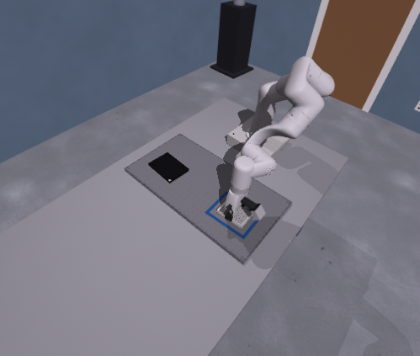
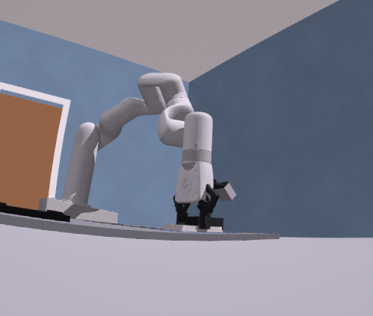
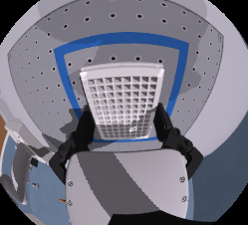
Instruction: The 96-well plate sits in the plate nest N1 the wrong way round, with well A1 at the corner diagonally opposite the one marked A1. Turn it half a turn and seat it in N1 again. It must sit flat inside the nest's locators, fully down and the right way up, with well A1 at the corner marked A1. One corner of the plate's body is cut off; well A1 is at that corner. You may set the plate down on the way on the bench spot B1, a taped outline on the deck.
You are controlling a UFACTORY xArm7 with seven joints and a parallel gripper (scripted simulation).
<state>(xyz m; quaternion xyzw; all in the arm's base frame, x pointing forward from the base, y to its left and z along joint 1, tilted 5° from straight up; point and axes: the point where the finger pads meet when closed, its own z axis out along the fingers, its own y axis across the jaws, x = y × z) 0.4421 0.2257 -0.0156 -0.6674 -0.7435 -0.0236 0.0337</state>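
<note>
Now: hand 10 mm above the white 96-well plate. The rest, counted from my hand: black plate nest N1: 30 mm ahead, 390 mm to the right, 10 mm below.
</note>
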